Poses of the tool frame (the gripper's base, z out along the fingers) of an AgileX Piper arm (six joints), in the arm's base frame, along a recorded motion.
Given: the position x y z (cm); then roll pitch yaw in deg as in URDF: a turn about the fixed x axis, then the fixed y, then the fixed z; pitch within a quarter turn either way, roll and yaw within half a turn.
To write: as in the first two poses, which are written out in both.
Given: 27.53 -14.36 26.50 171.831 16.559 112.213
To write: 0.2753 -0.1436 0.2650 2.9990 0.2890 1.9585
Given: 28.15 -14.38 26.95 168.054 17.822 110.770
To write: 0.2815 -0.1438 0.2695 2.9331 0.3111 1.9333
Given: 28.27 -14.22 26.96 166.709 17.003 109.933
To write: 0.2827 -0.1422 0.2696 2.9096 0.2968 1.9187
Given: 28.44 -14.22 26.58 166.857 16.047 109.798
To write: 0.2844 -0.1422 0.2658 2.9122 0.2801 1.9163
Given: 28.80 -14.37 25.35 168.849 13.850 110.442
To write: 0.2880 -0.1437 0.2535 2.9470 0.2417 1.9276
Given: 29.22 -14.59 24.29 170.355 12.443 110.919
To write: 0.2922 -0.1459 0.2429 2.9733 0.2172 1.9359
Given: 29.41 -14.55 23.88 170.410 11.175 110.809
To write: 0.2941 -0.1455 0.2388 2.9742 0.1950 1.9340
